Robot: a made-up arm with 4 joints. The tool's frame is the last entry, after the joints.
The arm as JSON. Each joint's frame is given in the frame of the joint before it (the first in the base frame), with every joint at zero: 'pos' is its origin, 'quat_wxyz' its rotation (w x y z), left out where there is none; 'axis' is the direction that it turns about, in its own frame. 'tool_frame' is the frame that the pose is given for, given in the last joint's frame.
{
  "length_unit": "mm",
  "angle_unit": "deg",
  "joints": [
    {
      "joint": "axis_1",
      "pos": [
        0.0,
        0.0,
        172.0
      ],
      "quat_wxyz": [
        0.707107,
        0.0,
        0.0,
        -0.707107
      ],
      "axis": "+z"
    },
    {
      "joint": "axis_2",
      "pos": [
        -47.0,
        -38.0,
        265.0
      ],
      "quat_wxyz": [
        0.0,
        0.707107,
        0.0,
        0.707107
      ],
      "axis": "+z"
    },
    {
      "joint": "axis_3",
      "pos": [
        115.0,
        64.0,
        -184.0
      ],
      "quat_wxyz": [
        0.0,
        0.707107,
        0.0,
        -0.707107
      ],
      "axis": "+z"
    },
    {
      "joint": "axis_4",
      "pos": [
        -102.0,
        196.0,
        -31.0
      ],
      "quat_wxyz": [
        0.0,
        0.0,
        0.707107,
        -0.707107
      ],
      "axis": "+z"
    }
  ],
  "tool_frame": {
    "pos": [
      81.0,
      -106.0,
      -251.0
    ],
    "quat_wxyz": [
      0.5,
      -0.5,
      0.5,
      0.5
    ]
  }
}
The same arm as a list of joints. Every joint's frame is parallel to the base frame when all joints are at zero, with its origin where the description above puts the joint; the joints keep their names.
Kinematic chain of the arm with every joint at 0, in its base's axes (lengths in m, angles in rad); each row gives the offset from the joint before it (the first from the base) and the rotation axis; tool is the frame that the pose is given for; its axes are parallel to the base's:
axis_1: xyz 0 0 0.172 axis +z
axis_2: xyz -0.038 0.047 0.265 axis -y
axis_3: xyz -0.064 0.184 0.115 axis -z
axis_4: xyz 0.196 -0.102 0.031 axis -x
tool: xyz 0.251 -0.081 -0.106

